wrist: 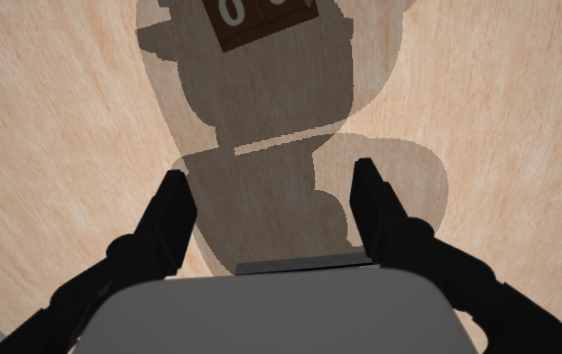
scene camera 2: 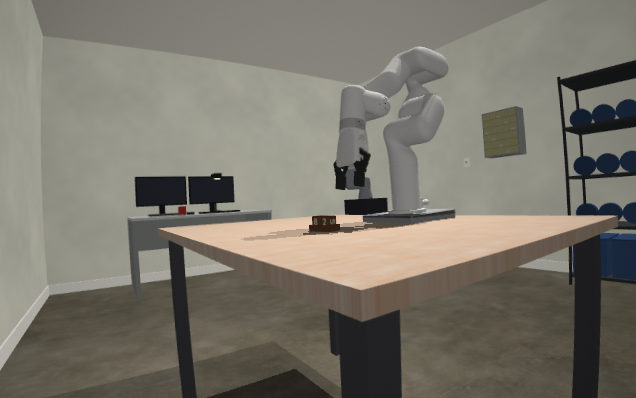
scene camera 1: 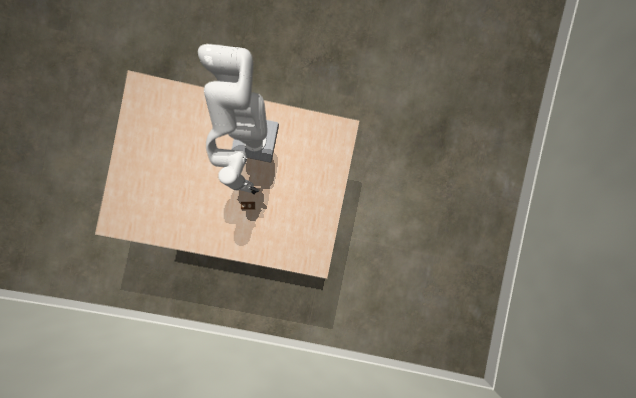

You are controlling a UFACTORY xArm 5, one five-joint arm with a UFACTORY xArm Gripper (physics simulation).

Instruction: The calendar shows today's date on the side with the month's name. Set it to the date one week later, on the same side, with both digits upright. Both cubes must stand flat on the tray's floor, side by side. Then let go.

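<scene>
The calendar is a small dark brown tray [scene camera 1: 242,208] [scene camera 2: 324,228] with two brown cubes standing side by side in it. In scene view 2 one cube [scene camera 2: 316,221] shows an 8, the other cube [scene camera 2: 327,218] shows a 2, and a further 5-like digit shows at the right. In the wrist view the cubes are cut off at the top edge: the left cube [wrist: 245,14] shows a 0, the right cube's digit is partly hidden. The month's name is not legible. My gripper [scene camera 1: 255,190] [scene camera 2: 350,185] [wrist: 271,185] is open and empty, above and on the arm-base side of the calendar.
The arm's grey base plate [scene camera 1: 272,140] [scene camera 2: 440,215] stands on the wooden table [scene camera 1: 150,175] [scene camera 2: 450,250] behind the calendar. The arm's shadow falls over the calendar. A desk [scene camera 2: 200,218] with two monitors and a shelf rack [scene camera 2: 564,150] with blue balls stand beyond the table.
</scene>
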